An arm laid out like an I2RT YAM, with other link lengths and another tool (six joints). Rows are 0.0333 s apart.
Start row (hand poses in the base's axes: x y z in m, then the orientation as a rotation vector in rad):
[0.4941, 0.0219, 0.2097, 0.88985, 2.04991, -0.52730]
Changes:
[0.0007, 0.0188, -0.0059, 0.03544, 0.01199, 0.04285]
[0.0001, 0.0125, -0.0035, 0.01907, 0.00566, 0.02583]
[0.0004, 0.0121, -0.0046, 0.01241, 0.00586, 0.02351]
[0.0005, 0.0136, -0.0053, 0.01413, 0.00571, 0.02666]
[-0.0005, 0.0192, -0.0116, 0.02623, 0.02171, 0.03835]
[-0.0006, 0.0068, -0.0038, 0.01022, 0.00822, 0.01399]
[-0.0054, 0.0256, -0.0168, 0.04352, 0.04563, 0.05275]
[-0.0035, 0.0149, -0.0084, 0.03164, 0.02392, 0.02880]
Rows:
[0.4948, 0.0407, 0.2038, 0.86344, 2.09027, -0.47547]
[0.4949, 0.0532, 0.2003, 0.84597, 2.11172, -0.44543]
[0.4953, 0.0653, 0.1957, 0.82700, 2.12966, -0.42335]
[0.4958, 0.0789, 0.1904, 0.80537, 2.14883, -0.39766]
[0.4953, 0.0981, 0.1788, 0.77653, 2.19038, -0.36065]
[0.4947, 0.1049, 0.1750, 0.76618, 2.20585, -0.34645]
[0.4893, 0.1305, 0.1582, 0.72851, 2.27861, -0.29321]
[0.4858, 0.1454, 0.1498, 0.71118, 2.31909, -0.25414]

